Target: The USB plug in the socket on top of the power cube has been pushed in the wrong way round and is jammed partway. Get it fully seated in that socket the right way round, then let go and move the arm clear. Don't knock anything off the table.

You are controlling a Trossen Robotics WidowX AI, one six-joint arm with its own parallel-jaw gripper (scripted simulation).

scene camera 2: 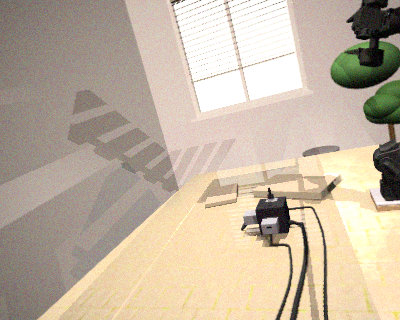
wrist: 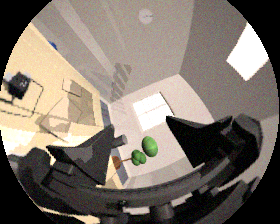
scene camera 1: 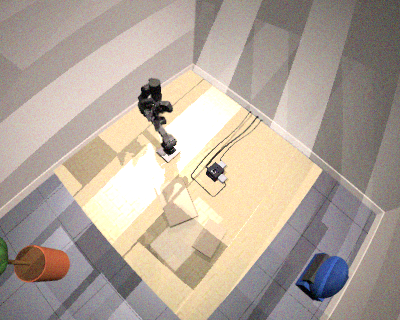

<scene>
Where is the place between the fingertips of my gripper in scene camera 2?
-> At 346, 37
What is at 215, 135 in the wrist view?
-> My gripper.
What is my gripper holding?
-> Nothing.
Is my gripper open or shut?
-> Open.
</scene>
